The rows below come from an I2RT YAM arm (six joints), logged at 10 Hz.
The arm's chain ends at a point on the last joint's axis. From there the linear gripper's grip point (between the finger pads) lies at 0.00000 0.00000 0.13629 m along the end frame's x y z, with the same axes.
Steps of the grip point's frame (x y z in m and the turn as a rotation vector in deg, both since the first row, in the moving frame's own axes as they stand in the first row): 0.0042, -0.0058, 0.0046, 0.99, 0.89, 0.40; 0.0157, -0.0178, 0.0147, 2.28, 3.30, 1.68; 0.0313, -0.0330, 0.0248, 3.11, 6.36, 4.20; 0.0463, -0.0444, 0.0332, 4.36, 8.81, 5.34; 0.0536, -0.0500, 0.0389, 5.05, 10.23, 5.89; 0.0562, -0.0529, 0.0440, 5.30, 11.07, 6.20; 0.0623, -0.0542, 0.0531, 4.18, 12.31, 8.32; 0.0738, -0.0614, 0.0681, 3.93, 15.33, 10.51
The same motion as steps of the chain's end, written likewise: 0.0021, -0.0035, 0.0046, 0.99, 0.89, 0.40; 0.0078, -0.0125, 0.0150, 2.28, 3.30, 1.68; 0.0160, -0.0262, 0.0258, 3.11, 6.36, 4.20; 0.0250, -0.0351, 0.0352, 4.36, 8.81, 5.34; 0.0289, -0.0393, 0.0416, 5.05, 10.23, 5.89; 0.0294, -0.0418, 0.0471, 5.30, 11.07, 6.20; 0.0327, -0.0465, 0.0566, 4.18, 12.31, 8.32; 0.0371, -0.0555, 0.0733, 3.93, 15.33, 10.51
